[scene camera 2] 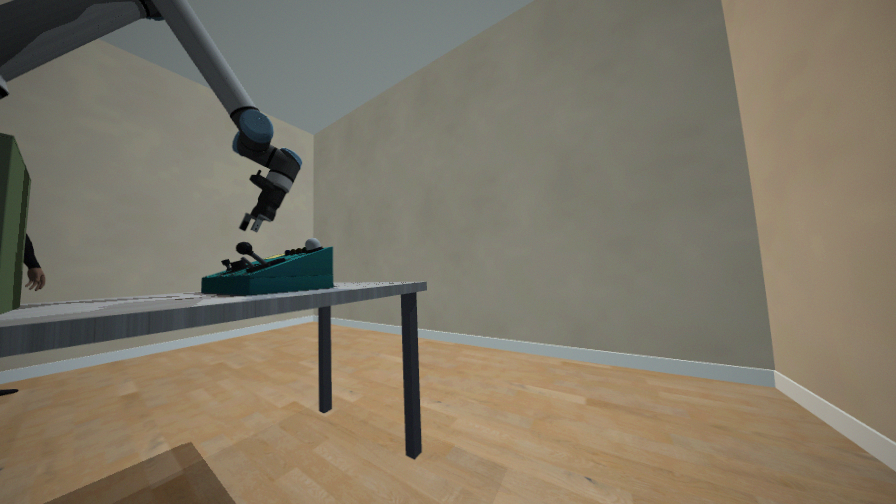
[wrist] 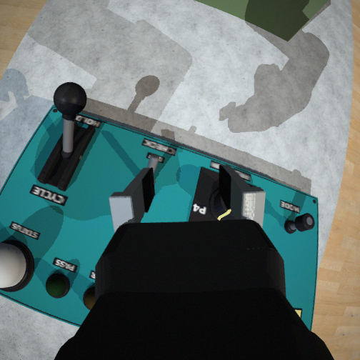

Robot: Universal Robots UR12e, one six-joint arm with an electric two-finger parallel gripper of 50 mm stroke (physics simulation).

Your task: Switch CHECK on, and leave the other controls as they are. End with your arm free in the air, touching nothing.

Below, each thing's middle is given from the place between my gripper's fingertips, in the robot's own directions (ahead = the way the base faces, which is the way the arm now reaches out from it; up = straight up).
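Ball-topped lever (wrist: 69,98): 100 mm below my hand, 150 mm to the right of it, 10 mm behind it. Teal control panel (wrist: 63,223): 130 mm below my hand, 40 mm to the left of it, 90 mm ahead of it.
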